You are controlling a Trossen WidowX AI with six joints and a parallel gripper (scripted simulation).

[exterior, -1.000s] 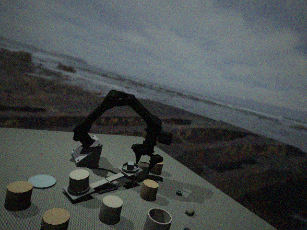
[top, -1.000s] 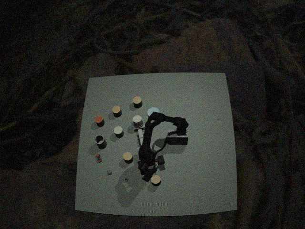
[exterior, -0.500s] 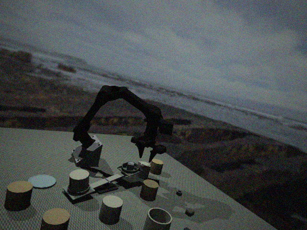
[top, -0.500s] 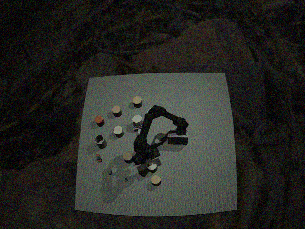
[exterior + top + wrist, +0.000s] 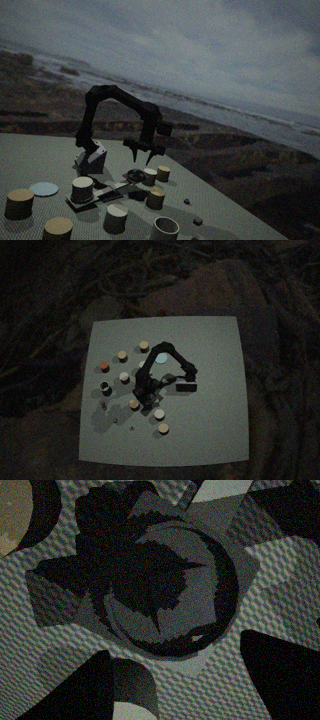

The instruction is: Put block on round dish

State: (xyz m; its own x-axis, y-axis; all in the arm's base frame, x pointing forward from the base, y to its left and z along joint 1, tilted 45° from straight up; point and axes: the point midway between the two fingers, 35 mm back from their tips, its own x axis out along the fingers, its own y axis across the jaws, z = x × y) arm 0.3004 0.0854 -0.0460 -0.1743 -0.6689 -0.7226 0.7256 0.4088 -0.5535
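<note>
My gripper tip is now 36 cm to the left of the round pale blue dish, 13 cm above it and 10 cm past it. Also, from my gripper tip: small dark piece (19 cm to the left, 17 cm ahead, 13 cm below); balance beam (13 cm to the right, 9 cm below, 1 cm ahead).
</note>
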